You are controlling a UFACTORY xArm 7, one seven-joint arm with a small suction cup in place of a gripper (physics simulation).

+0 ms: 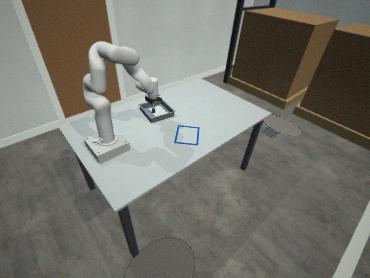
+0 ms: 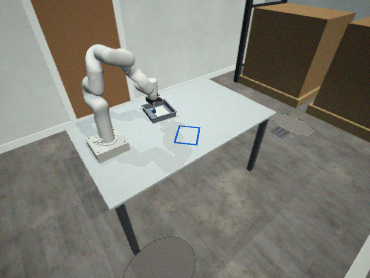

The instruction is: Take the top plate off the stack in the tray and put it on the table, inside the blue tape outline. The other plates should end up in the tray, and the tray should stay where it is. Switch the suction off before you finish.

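Frame: origin at the arm's base, x ahead, y up, z right, level; centimetres.
Seen in the pictures: hand, its tool point: (image 1: 153, 112) (image 2: 154, 112); arm's base, origin of its link: (image 1: 107, 140) (image 2: 108, 140).
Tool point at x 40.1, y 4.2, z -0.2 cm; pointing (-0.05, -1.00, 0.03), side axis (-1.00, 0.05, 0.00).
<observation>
Pixels of each thing's top centre, then the offset from my tool point to it. "pt": a spot on its surface instead. Level surfaces: height alone.
- grey tray, centre of its top: (image 1: 156, 107) (image 2: 158, 108) dx +12.0, dy -6.0, dz -10.5 cm
- white plate, centre of its top: (image 1: 158, 111) (image 2: 160, 111) dx +12.7, dy -9.1, dz -9.5 cm
- blue tape outline, a spot on its surface: (image 2: 186, 144) (image 1: 187, 144) pt dx +0.2, dy -10.5, dz +35.4 cm
- light table, height of its surface: dy -11.1 cm
The grey tray (image 1: 162, 118) (image 2: 164, 118) stands on the table near its back edge. A white plate (image 1: 159, 112) (image 2: 163, 108) shows inside it; the separate plates of the stack cannot be told apart. My gripper, a small blue suction cup (image 1: 153, 110) (image 2: 153, 110), is down inside the tray at the left part of the white plate. It looks on or very near the plate; contact and suction cannot be told. The arm's wrist partly hides the tray's back side. The blue tape outline (image 1: 186, 143) (image 2: 186, 144) lies on the table in front of the tray, with no plate inside it.
The light table (image 1: 225, 110) (image 2: 227, 110) bears the arm's base (image 1: 107, 150) (image 2: 109, 150) at its left end. Arm shadows fall across the table near the tape outline. Large brown boxes (image 1: 270, 55) (image 2: 280, 52) stand on the floor behind the table at the right.
</observation>
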